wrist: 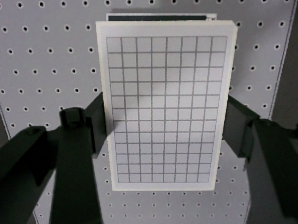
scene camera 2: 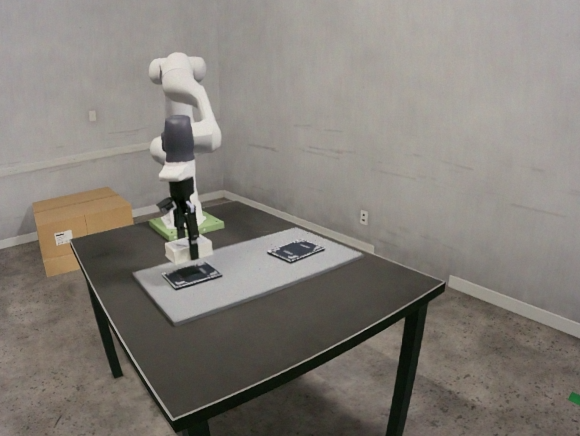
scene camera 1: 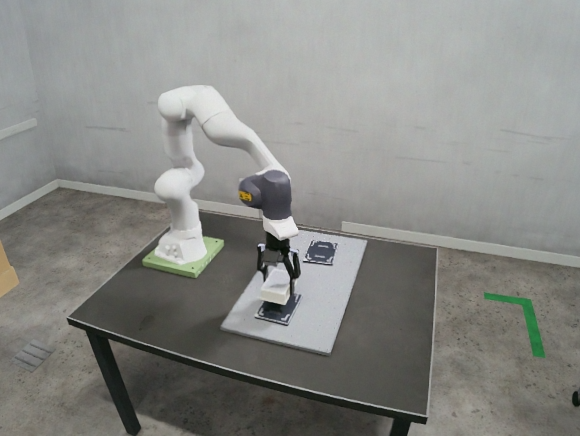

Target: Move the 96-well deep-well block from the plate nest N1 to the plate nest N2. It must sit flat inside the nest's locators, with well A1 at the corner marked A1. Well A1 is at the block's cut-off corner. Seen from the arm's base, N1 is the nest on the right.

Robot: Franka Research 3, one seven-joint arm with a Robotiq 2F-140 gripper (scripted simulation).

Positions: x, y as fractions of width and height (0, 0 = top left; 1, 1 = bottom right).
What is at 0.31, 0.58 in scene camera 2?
A white 96-well deep-well block.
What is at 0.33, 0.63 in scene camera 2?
A plate nest N1.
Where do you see a plate nest N1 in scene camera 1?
0.50, 0.70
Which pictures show the white 96-well deep-well block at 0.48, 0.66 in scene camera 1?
The wrist view, scene camera 2 and scene camera 1: all of them.
